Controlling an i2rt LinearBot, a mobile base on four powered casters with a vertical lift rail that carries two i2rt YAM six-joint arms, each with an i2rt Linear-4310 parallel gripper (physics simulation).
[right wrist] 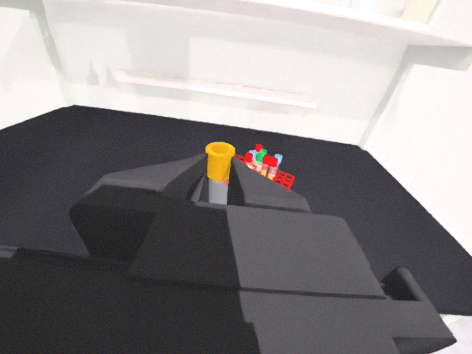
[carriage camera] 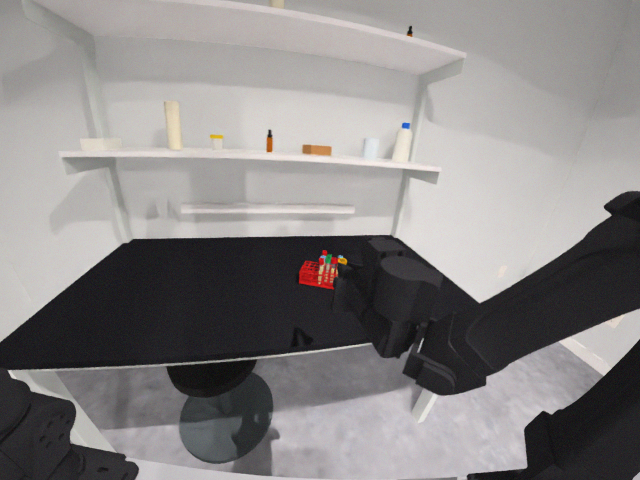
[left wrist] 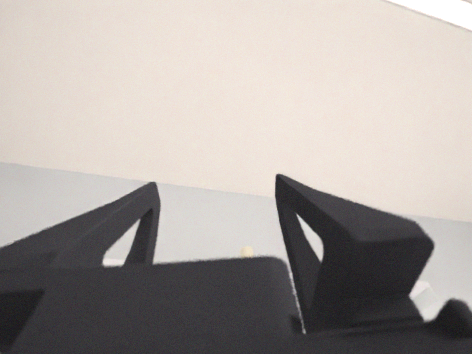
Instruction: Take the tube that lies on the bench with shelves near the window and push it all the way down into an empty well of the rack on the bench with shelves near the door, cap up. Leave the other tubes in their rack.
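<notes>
The tube with the orange cap is held upright, cap up, in my right gripper, which is shut on it just below the cap. Its lower part is hidden by the fingers. The red rack stands on the black bench, beyond the held tube in the right wrist view. Several tubes with red, green and blue caps stand in it. Open wells show at its left end in the carriage view. My left gripper is open and empty, facing wall and ceiling.
A shelf with bottles and boxes runs above the bench, and a higher shelf is over it. A rail is on the back wall. A stool stands under the bench's front edge.
</notes>
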